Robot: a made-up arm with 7 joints. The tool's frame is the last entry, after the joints. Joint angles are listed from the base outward.
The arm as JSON. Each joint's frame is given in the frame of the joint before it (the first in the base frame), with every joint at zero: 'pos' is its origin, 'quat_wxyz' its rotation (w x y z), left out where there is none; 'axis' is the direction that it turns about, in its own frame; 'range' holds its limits. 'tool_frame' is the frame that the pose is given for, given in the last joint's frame.
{
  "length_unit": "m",
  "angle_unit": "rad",
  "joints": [
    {
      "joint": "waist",
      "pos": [
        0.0,
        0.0,
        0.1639
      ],
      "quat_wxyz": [
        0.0,
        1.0,
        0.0,
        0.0
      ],
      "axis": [
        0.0,
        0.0,
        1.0
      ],
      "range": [
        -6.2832,
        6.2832
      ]
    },
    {
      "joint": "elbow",
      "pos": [
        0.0,
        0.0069,
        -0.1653
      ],
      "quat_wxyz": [
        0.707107,
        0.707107,
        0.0,
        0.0
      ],
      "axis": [
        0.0,
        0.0,
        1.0
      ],
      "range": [
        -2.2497,
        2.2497
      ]
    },
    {
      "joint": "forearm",
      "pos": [
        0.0,
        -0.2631,
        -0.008
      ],
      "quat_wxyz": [
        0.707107,
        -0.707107,
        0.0,
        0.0
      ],
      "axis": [
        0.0,
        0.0,
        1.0
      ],
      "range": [
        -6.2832,
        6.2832
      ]
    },
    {
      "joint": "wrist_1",
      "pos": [
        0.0,
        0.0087,
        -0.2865
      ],
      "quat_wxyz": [
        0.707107,
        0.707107,
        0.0,
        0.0
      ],
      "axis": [
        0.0,
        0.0,
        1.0
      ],
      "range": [
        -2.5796,
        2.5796
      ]
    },
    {
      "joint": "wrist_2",
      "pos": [
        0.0,
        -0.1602,
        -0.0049
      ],
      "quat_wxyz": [
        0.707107,
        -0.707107,
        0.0,
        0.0
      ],
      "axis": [
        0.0,
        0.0,
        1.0
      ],
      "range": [
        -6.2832,
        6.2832
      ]
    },
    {
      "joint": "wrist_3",
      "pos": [
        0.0,
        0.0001,
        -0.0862
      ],
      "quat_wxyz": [
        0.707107,
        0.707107,
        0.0,
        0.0
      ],
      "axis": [
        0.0,
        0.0,
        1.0
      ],
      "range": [
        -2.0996,
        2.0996
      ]
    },
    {
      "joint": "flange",
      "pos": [
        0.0,
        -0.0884,
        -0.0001
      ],
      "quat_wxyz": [
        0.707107,
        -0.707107,
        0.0,
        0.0
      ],
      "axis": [
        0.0,
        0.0,
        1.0
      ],
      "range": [
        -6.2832,
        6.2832
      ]
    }
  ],
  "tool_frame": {
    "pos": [
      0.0,
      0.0,
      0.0
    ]
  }
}
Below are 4 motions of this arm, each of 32 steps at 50 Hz.
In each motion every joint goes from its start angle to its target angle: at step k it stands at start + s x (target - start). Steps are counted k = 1, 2, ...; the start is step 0. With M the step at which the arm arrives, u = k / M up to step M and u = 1 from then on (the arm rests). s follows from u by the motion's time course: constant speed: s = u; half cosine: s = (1 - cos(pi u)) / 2; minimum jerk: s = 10 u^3 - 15 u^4 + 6 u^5.
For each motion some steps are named. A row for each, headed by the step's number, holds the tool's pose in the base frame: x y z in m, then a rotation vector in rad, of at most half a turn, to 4 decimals.
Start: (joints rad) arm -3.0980 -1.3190 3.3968 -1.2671 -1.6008 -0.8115 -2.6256
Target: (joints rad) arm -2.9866 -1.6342 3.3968 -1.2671 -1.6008 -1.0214 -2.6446
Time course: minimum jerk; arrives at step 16
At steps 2, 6, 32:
2: 0.5501 -0.0116 0.7797 -1.2714 2.4810 0.7260
6: 0.5835 -0.0340 0.7307 -1.2052 2.5104 0.8459
32: 0.6486 -0.1022 0.5800 -0.9660 2.5586 1.1744

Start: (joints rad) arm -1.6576 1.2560 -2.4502 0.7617 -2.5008 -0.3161 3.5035
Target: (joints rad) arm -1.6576 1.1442 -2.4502 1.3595 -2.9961 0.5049 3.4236
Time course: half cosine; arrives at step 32
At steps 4, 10, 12, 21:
4: -0.2230 0.6596 0.7354 -0.4779 2.3370 -0.5622
10: -0.2254 0.6262 0.7615 -0.5911 2.4270 -0.5480
12: -0.2261 0.6103 0.7719 -0.6498 2.4603 -0.5469
21: -0.2285 0.5322 0.8060 -0.9619 2.5333 -0.6009

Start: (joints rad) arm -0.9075 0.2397 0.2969 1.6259 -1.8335 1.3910 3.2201
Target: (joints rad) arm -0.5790 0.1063 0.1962 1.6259 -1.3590 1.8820 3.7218
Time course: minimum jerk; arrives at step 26
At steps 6, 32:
6: 0.2622 0.2861 0.8083 1.6148 0.4798 0.1732
32: 0.2298 0.1621 0.8218 1.4367 0.2728 0.8939

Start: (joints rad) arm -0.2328 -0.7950 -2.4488 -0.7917 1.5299 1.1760 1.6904
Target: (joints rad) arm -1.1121 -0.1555 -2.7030 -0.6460 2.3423 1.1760 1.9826
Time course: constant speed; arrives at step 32
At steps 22, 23, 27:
22: 0.0023 -0.0655 1.1007 1.9025 -0.1686 -0.2810
23: 0.0138 -0.0531 1.1014 1.8752 -0.1647 -0.2708
27: 0.0527 0.0015 1.1011 1.7667 -0.1530 -0.2175

